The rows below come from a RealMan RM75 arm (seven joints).
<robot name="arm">
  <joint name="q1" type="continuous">
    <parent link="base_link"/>
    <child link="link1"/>
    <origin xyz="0 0 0.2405" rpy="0 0 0"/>
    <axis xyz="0 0 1"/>
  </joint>
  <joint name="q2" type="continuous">
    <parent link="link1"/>
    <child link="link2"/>
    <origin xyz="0 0 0" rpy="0 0 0"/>
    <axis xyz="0 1 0"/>
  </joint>
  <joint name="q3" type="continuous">
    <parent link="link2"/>
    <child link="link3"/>
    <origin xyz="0 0 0.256" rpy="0 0 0"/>
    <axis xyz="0 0 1"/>
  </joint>
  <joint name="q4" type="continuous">
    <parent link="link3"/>
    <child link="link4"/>
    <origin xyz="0 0 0" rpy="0 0 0"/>
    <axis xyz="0 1 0"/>
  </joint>
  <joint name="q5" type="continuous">
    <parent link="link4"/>
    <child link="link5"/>
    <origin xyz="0 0 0.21" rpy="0 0 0"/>
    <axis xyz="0 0 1"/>
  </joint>
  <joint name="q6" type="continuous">
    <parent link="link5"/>
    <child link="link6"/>
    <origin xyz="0 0 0" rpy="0 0 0"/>
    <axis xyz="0 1 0"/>
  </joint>
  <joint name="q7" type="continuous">
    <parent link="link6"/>
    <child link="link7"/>
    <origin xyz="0 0 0.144" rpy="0 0 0"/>
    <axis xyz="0 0 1"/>
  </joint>
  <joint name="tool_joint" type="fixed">
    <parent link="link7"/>
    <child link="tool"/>
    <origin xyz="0 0 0" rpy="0 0 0"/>
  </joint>
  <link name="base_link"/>
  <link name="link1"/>
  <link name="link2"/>
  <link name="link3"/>
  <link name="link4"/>
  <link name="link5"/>
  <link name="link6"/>
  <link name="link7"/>
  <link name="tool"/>
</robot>
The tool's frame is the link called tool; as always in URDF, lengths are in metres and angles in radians. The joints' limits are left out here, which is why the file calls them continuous.
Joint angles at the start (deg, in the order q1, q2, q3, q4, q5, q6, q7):
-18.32, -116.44, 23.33, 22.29, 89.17, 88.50, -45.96
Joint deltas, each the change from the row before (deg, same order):
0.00, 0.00, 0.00, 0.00, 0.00, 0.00, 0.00
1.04, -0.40, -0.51, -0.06, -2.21, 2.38, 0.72
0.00, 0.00, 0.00, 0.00, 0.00, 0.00, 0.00
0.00, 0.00, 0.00, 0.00, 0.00, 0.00, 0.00
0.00, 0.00, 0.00, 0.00, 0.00, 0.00, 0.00
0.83, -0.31, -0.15, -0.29, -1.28, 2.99, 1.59
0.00, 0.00, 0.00, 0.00, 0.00, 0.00, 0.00
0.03, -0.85, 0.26, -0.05, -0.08, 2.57, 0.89
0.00, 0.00, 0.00, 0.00, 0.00, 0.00, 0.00
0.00, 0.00, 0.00, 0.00, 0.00, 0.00, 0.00
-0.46, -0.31, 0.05, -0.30, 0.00, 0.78, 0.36
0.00, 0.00, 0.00, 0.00, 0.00, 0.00, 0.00
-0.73, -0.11, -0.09, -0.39, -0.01, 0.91, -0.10
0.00, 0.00, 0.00, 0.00, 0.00, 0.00, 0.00
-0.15, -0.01, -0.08, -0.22, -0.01, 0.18, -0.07
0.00, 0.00, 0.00, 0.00, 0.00, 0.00, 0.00
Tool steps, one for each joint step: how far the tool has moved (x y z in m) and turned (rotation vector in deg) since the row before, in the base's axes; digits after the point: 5 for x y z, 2 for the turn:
0.00000, 0.00000, 0.00000, 0.00, 0.00, 0.00
0.00101, -0.00741, 0.00408, 2.44, -1.73, -0.95
0.00000, 0.00000, 0.00000, 0.00, 0.00, 0.00
0.00000, 0.00000, 0.00000, 0.00, 0.00, 0.00
0.00000, 0.00000, 0.00000, 0.00, 0.00, 0.00
0.00333, -0.00801, 0.00122, 1.74, -0.70, -2.15
0.00000, 0.00000, 0.00000, 0.00, 0.00, 0.00
0.00833, -0.00412, -0.00554, 0.03, -0.86, -2.75
0.00000, 0.00000, 0.00000, 0.00, 0.00, 0.00
0.00000, 0.00000, 0.00000, 0.00, 0.00, 0.00
0.00475, 0.00096, -0.00285, -0.06, -0.48, -1.21
0.00000, 0.00000, 0.00000, 0.00, 0.00, 0.00
0.00544, 0.00232, -0.00129, -0.17, -0.81, -1.39
0.00000, 0.00000, 0.00000, 0.00, 0.00, 0.00
0.00095, 0.00034, -0.00044, -0.07, -0.33, -0.19
0.00000, 0.00000, 0.00000, 0.00, 0.00, 0.00

